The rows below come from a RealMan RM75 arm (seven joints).
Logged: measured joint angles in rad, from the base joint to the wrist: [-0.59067, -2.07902, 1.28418, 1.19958, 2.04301, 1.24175, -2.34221]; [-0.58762, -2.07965, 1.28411, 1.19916, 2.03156, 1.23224, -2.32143]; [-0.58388, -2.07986, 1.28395, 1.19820, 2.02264, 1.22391, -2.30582]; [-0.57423, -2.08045, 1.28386, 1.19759, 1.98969, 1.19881, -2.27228]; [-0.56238, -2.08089, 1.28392, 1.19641, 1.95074, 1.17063, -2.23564]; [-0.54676, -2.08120, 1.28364, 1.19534, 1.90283, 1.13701, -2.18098]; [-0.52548, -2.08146, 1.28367, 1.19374, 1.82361, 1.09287, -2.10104]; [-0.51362, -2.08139, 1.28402, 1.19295, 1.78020, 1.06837, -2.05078]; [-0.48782, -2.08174, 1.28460, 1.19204, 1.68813, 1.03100, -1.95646]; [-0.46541, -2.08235, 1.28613, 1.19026, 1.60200, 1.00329, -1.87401]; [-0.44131, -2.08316, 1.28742, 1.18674, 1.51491, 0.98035, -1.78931]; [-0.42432, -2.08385, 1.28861, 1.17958, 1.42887, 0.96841, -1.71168]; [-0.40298, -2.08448, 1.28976, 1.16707, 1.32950, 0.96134, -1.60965]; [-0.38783, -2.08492, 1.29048, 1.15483, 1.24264, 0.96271, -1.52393]
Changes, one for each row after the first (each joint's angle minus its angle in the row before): [0.00305, -0.00063, -0.00007, -0.00042, -0.01145, -0.00951, 0.02078]; [0.00374, -0.00021, -0.00016, -0.00096, -0.00892, -0.00833, 0.01561]; [0.00965, -0.00059, -0.00009, -0.00061, -0.03295, -0.02510, 0.03354]; [0.01185, -0.00044, 0.00006, -0.00118, -0.03895, -0.02818, 0.03664]; [0.01562, -0.00031, -0.00028, -0.00107, -0.04791, -0.03362, 0.05466]; [0.02128, -0.00026, 0.00003, -0.00160, -0.07922, -0.04414, 0.07994]; [0.01186, 0.00007, 0.00035, -0.00079, -0.04341, -0.02450, 0.05026]; [0.02580, -0.00035, 0.00058, -0.00091, -0.09207, -0.03737, 0.09432]; [0.02241, -0.00061, 0.00153, -0.00178, -0.08613, -0.02771, 0.08245]; [0.02410, -0.00081, 0.00129, -0.00352, -0.08709, -0.02294, 0.08470]; [0.01699, -0.00069, 0.00119, -0.00716, -0.08604, -0.01194, 0.07763]; [0.02134, -0.00063, 0.00115, -0.01251, -0.09937, -0.00707, 0.10203]; [0.01515, -0.00044, 0.00072, -0.01224, -0.08686, 0.00137, 0.08572]
